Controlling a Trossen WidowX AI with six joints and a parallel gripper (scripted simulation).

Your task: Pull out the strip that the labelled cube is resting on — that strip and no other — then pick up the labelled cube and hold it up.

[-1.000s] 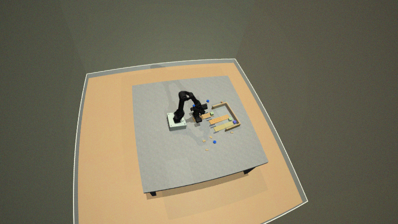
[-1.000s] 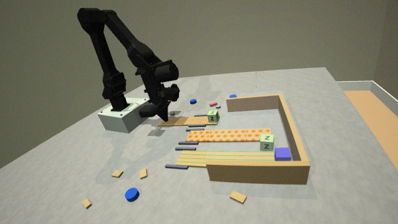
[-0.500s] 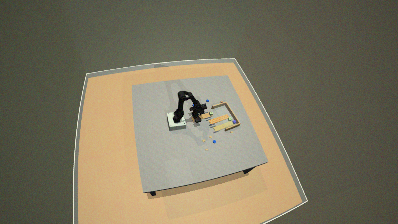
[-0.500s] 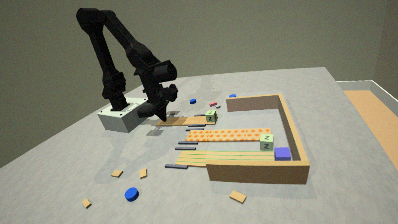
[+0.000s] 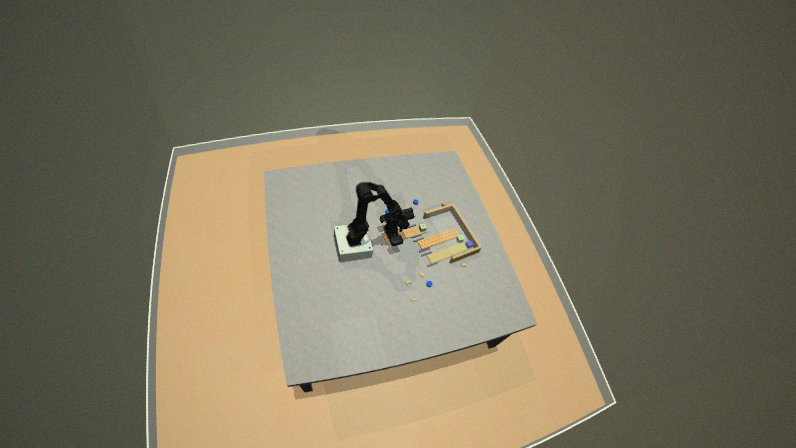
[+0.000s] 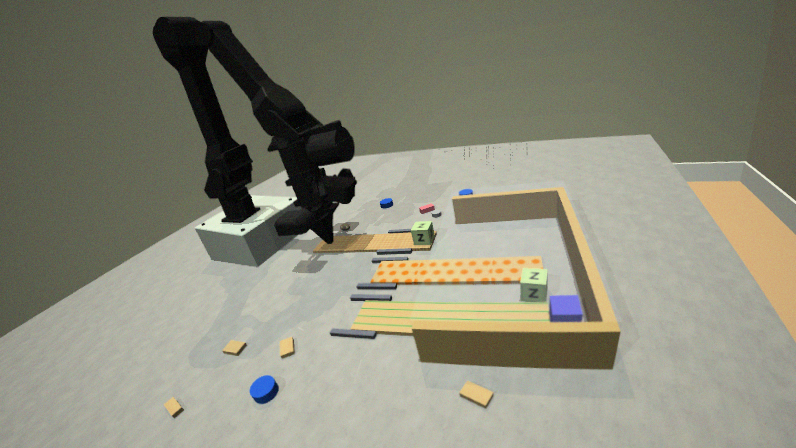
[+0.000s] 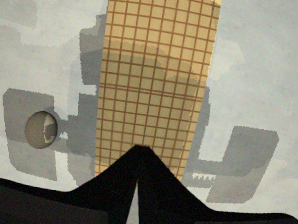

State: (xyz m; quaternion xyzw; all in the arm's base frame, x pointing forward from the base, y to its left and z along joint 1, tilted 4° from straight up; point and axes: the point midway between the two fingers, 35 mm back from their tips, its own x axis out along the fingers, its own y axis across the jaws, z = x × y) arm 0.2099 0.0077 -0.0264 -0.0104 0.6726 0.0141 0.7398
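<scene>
My gripper tip is now 90 mm short of the tan grid-patterned strip. Also, from my gripper tip: pink piece 160 mm ahead, 140 mm to the left; pebble 60 mm to the left.
</scene>
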